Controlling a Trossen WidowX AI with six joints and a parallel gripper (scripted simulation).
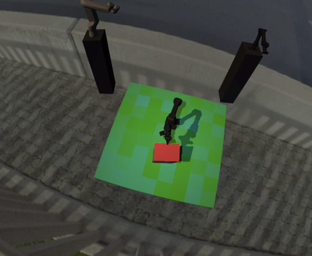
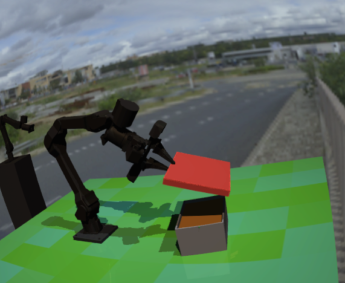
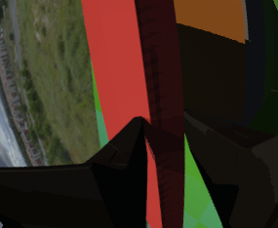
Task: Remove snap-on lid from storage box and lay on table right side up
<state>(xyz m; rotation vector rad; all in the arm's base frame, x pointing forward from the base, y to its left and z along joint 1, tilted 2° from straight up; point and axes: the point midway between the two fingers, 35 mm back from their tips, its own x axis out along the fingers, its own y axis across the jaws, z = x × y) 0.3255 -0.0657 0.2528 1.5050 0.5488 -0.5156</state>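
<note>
Right now the red lid is 70 mm ahead of my gripper tip and 20 mm below it. The rest, counted from my gripper tip: grey storage box 190 mm below, 60 mm ahead, 30 mm to the right.
</note>
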